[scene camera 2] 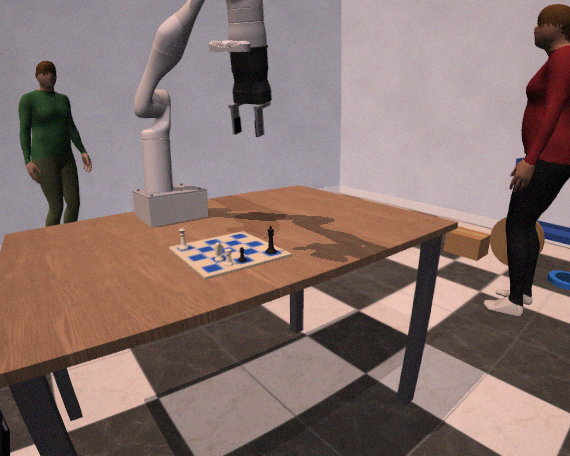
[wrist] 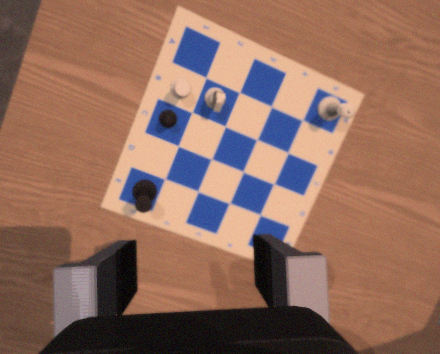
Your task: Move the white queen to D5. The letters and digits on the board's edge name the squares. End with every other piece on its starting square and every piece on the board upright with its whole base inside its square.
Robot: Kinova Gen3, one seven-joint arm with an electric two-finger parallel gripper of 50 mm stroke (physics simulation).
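Frame: origin at the arm's base, x down, y left, z ahead, level; metres.
Where they show: gripper, between the fingertips: (scene camera 2: 248,134) (wrist: 195,262); arm's base, origin of its link: (scene camera 2: 159,191).
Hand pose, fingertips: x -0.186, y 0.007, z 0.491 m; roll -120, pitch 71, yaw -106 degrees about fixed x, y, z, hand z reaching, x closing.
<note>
Each offset is from my fingertips to the top centre of the thing. "*": to the spot under its first point. Level surfaces: height alone.
The white queen @[dx +0.218, dy -0.099, dz -0.148 m] (scene camera 2: 182,240) (wrist: 330,109) stands upright on blue corner square A5. The light square D5 @[* dx +0.271, dy +0.019, dz -0.136 m] (wrist: 283,206) has no piece on it. The white knight @[dx +0.231, dy -0.072, dz -0.025 m] (scene camera 2: 218,251) (wrist: 215,98) stands on B2, a small white piece, seemingly a pawn @[dx +0.238, dy -0.072, dz +0.012 m] (scene camera 2: 228,257) (wrist: 181,88), on B1, a black pawn @[dx +0.239, dy -0.039, dz +0.015 m] (scene camera 2: 242,255) (wrist: 168,118) on C1, and a tall black piece @[dx +0.207, dy +0.042, dz +0.018 m] (scene camera 2: 271,241) (wrist: 144,191) on E1. My gripper (scene camera 2: 247,134) (wrist: 195,262) is open and empty, high above the table. In the wrist view its fingertips appear below the board's E edge.
The blue-and-cream board @[dx +0.271, dy -0.027, dz -0.062 m] (scene camera 2: 207,275) (wrist: 170,27) lies on the wooden table @[dx +0.277 m] (scene camera 2: 125,300) (wrist: 390,45). The arm's grey base box (scene camera 2: 172,206) stands behind it. A person in green (scene camera 2: 47,125) and a person in red (scene camera 2: 550,110) stand beyond the table.
</note>
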